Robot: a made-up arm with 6 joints. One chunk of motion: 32 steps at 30 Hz.
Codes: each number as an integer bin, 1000 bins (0 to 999) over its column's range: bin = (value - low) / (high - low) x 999, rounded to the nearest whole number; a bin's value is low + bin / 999 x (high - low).
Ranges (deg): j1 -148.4..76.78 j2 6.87..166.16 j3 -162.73..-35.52 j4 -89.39..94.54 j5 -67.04..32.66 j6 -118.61..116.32
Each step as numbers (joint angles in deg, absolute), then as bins.
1 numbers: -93.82 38.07 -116.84 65.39 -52.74 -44.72
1 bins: 242 196 360 841 143 314
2 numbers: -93.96 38.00 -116.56 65.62 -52.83 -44.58
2 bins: 242 195 363 842 142 315
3 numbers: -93.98 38.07 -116.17 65.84 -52.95 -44.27
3 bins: 241 196 366 843 141 316
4 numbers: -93.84 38.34 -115.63 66.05 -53.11 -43.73
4 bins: 242 197 370 844 140 318
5 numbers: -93.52 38.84 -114.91 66.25 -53.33 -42.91
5 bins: 243 201 376 845 137 322
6 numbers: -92.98 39.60 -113.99 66.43 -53.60 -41.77
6 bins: 246 205 383 846 135 327
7 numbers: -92.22 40.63 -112.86 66.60 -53.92 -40.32
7 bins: 249 212 392 847 131 333
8 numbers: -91.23 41.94 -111.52 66.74 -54.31 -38.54
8 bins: 254 220 402 848 128 340
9 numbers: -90.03 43.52 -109.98 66.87 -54.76 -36.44
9 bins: 259 230 414 849 123 349
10 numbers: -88.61 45.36 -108.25 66.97 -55.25 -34.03
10 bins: 265 241 428 849 118 360
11 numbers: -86.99 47.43 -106.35 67.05 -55.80 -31.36
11 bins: 272 254 443 850 113 371
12 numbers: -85.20 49.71 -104.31 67.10 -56.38 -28.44
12 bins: 280 269 459 850 107 383
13 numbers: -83.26 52.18 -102.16 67.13 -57.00 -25.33
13 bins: 289 284 476 850 101 397
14 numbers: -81.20 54.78 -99.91 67.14 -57.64 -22.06
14 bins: 298 300 493 850 94 411
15 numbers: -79.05 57.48 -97.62 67.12 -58.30 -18.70
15 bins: 308 317 511 850 88 425
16 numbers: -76.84 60.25 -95.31 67.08 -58.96 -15.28
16 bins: 317 335 529 850 81 439
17 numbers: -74.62 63.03 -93.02 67.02 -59.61 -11.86
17 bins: 327 352 547 850 74 454
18 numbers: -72.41 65.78 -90.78 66.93 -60.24 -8.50
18 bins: 337 369 565 849 68 468
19 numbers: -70.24 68.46 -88.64 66.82 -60.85 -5.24
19 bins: 347 386 582 848 62 482
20 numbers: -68.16 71.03 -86.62 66.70 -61.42 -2.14
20 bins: 356 402 598 848 56 495
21 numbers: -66.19 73.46 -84.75 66.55 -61.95 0.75
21 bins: 365 418 612 847 51 508
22 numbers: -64.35 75.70 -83.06 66.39 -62.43 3.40
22 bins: 373 432 626 846 46 519
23 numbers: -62.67 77.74 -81.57 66.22 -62.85 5.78
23 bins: 380 444 637 845 42 529
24 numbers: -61.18 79.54 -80.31 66.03 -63.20 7.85
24 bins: 387 456 647 844 38 538
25 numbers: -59.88 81.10 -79.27 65.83 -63.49 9.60
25 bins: 393 466 655 843 36 545
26 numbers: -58.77 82.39 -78.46 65.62 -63.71 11.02
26 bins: 398 474 662 842 33 551
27 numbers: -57.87 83.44 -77.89 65.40 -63.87 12.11
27 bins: 402 480 666 841 32 556
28 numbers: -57.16 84.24 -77.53 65.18 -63.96 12.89
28 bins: 405 485 669 840 31 559
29 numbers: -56.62 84.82 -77.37 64.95 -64.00 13.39
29 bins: 407 489 670 838 30 561
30 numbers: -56.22 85.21 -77.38 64.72 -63.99 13.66
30 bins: 409 491 670 837 31 562
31 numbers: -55.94 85.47 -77.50 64.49 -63.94 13.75
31 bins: 410 493 669 836 31 563
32 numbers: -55.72 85.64 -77.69 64.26 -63.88 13.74
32 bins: 411 494 668 835 32 563
